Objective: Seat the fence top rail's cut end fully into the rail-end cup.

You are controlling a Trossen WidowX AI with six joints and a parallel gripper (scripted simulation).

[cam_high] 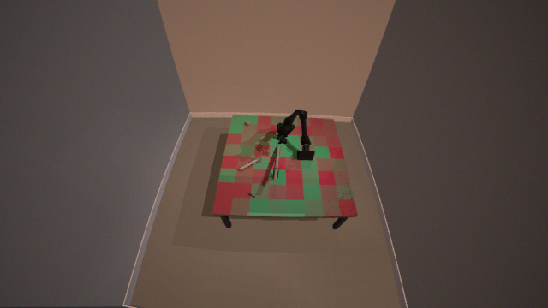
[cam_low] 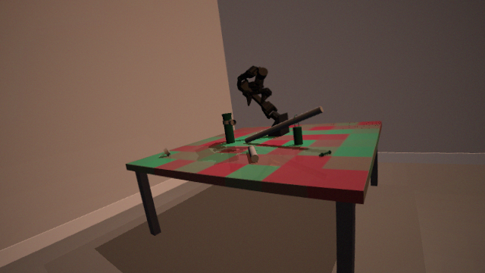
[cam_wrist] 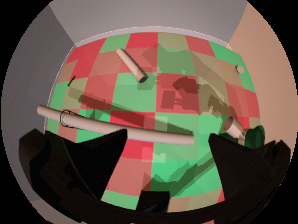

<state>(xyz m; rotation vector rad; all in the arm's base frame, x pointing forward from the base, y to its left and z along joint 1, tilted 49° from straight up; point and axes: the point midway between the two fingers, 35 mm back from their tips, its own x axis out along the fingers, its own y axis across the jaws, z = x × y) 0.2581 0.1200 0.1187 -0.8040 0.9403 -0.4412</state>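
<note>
My gripper tip is 19 cm to the left of the rail-end cup, 9 cm above it and 2 cm short of it. From my gripper tip the other things lie so: small dark bolt: 48 cm to the left, 23 cm below, 22 cm ahead; small green post: 27 cm to the left, 13 cm below, 1 cm ahead; short pipe piece: 28 cm ahead, 22 cm below, 14 cm to the left.
</note>
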